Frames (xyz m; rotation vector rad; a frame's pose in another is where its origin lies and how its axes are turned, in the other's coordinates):
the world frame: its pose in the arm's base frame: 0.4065 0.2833 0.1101 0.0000 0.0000 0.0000
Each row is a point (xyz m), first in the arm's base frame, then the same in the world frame.
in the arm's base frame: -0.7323 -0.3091 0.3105
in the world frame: -1.1388 -0.5924 0.2004
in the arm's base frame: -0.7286 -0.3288 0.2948
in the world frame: -1.1351 -0.6121 0.1847
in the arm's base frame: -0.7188 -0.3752 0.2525
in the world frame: -1.1253 -0.6585 0.1424
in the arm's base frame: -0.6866 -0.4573 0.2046
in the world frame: -1.0931 -0.7406 0.0945
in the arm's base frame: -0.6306 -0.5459 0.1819
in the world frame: -1.0371 -0.8292 0.0718
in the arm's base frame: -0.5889 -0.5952 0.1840
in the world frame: -0.9954 -0.8785 0.0739
